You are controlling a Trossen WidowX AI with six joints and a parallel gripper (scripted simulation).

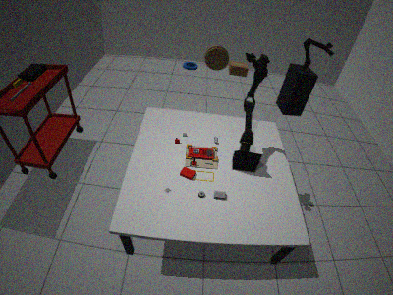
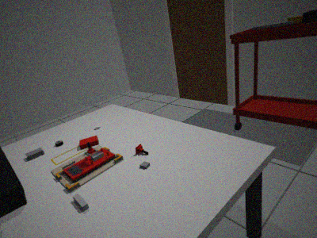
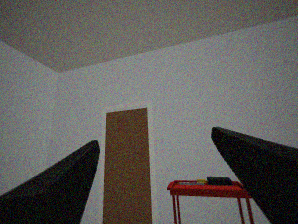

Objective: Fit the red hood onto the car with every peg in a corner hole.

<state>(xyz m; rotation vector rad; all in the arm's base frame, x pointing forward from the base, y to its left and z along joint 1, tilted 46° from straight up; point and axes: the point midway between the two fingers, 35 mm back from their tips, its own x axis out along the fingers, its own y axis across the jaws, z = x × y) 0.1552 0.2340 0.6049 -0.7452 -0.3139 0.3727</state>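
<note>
The red hood lies 78 cm below my gripper tip, 35 cm ahead of it and 34 cm to the left of it.
</note>
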